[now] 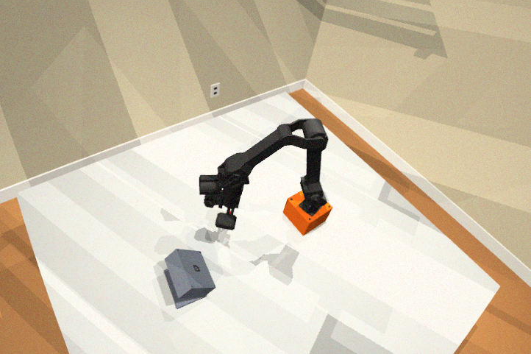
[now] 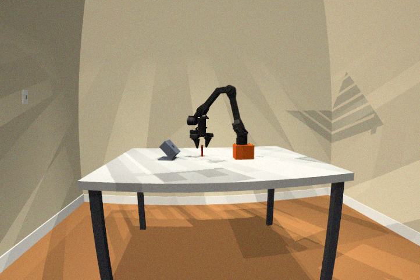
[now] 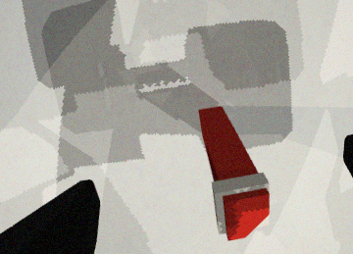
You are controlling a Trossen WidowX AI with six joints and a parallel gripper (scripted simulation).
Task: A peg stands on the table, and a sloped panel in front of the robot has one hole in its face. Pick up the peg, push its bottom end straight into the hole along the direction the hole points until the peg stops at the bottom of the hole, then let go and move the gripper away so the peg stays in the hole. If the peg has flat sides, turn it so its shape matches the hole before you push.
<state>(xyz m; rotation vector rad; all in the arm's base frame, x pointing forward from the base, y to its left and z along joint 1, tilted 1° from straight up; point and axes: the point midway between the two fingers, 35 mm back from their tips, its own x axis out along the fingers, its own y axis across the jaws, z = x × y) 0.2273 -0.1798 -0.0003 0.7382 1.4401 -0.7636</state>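
Right now the red flat-sided peg is right at my gripper tip. Round my gripper tip: grey sloped panel: 23 cm ahead, 7 cm to the left, 1 cm above.
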